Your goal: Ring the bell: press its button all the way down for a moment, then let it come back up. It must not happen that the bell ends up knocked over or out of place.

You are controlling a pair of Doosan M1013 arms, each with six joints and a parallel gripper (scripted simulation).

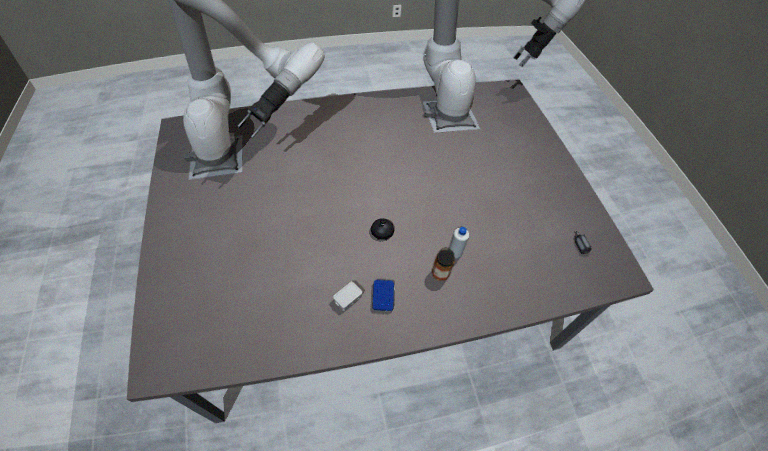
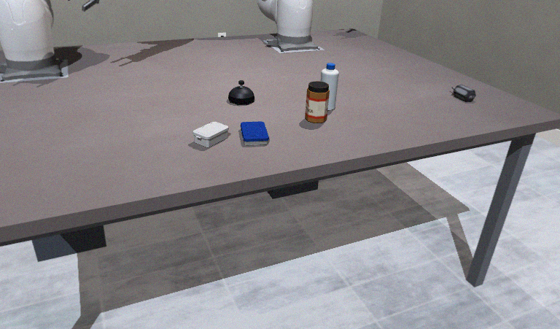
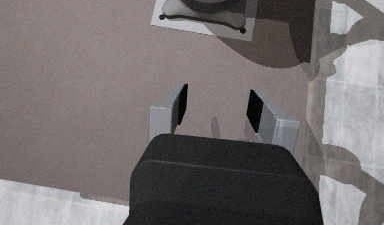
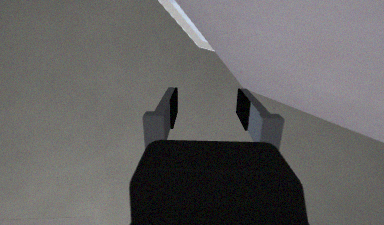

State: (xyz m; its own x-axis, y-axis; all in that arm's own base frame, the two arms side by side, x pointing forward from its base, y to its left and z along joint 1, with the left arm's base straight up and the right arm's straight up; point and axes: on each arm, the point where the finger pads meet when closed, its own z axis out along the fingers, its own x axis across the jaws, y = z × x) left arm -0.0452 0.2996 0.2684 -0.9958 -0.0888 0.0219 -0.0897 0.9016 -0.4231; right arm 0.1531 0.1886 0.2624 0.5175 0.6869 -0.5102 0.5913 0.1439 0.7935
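Note:
Now: the round button 400 mm to the left of my right hand, 380 mm ahead of it and 210 mm below it. From my right hand the other things lie so: white box 600 mm ahead, 240 mm below, 210 mm to the left; then blue-topped box 630 mm ahead, 320 mm to the left, 250 mm below; then black bell 400 mm to the left, 380 mm ahead, 220 mm below.

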